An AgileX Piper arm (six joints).
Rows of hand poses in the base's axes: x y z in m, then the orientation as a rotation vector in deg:
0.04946 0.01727 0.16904 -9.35 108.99 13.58
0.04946 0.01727 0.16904 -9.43 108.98 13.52
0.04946 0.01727 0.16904 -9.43 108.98 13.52
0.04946 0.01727 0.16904 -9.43 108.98 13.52
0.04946 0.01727 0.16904 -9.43 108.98 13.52
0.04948 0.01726 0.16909 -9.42 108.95 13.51
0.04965 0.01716 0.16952 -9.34 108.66 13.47
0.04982 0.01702 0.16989 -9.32 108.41 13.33
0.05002 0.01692 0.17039 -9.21 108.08 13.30
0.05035 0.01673 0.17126 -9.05 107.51 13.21
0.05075 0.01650 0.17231 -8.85 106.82 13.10
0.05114 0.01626 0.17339 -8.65 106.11 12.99
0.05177 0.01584 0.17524 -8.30 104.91 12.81
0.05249 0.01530 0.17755 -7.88 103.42 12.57
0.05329 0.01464 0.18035 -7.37 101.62 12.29
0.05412 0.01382 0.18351 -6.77 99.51 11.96
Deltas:
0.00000 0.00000 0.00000 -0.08 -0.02 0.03
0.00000 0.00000 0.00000 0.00 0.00 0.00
0.00000 0.00000 0.00000 0.00 0.00 0.00
0.00000 0.00000 0.00000 0.00 0.00 0.00
0.00002 -0.00001 0.00005 0.00 -0.03 -0.01
0.00017 -0.00010 0.00043 0.05 -0.29 -0.08
0.00017 -0.00014 0.00037 -0.05 -0.26 -0.08
0.00020 -0.00010 0.00050 0.08 -0.33 -0.09
0.00033 -0.00019 0.00087 0.09 -0.57 -0.16
0.00040 -0.00023 0.00105 0.11 -0.69 -0.20
0.00039 -0.00024 0.00108 0.12 -0.71 -0.20
0.00063 -0.00042 0.00185 0.21 -1.19 -0.34
0.00072 -0.00054 0.00231 0.24 -1.48 -0.42
0.00080 -0.00066 0.00280 0.30 -1.79 -0.51
0.00083 -0.00082 0.00316 0.35 -2.09 -0.60

